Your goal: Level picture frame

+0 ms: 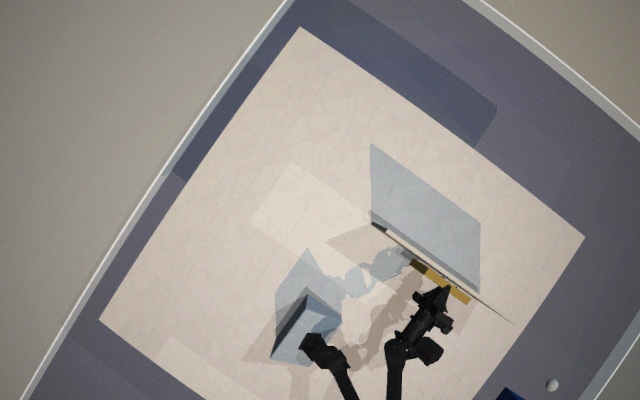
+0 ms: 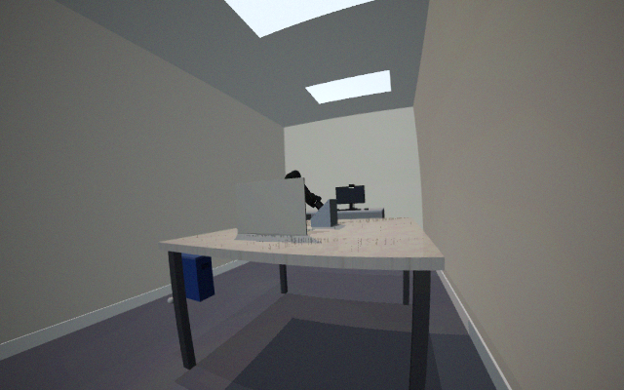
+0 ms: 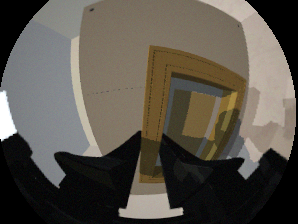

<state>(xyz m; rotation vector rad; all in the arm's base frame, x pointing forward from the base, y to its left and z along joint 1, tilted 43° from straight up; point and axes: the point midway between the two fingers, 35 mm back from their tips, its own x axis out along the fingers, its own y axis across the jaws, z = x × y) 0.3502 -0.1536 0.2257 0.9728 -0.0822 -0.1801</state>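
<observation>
The picture frame lies 1 cm to the left of my gripper tip and 5 cm below it. Round my gripper tip: upright wall panel 2 cm ahead, 2 cm to the left, 6 cm below.
</observation>
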